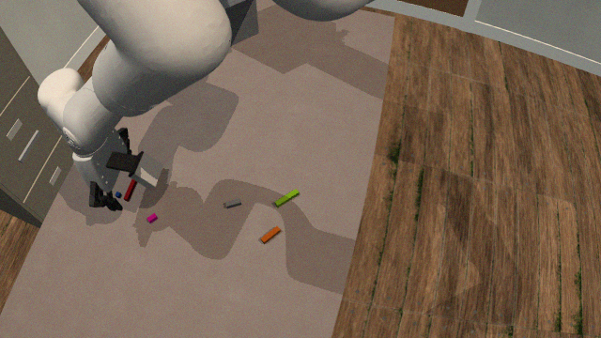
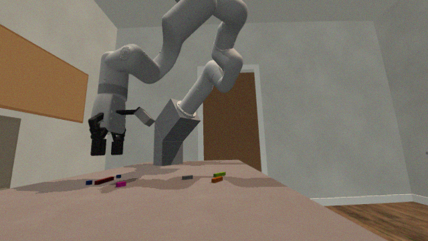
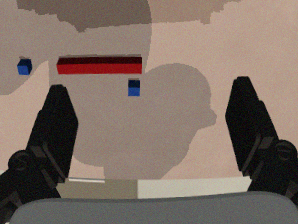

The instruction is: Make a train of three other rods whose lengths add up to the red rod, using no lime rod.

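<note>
My gripper is now 30 mm past the red rod, 40 mm to the left of it and 80 mm above it. Round my hand: grey rod: 100 mm behind, 190 mm to the left, 80 mm below; then orange rod: 80 mm behind, 280 mm to the left, 80 mm below; then magenta rod: 10 mm ahead, 50 mm to the left, 80 mm below.
</note>
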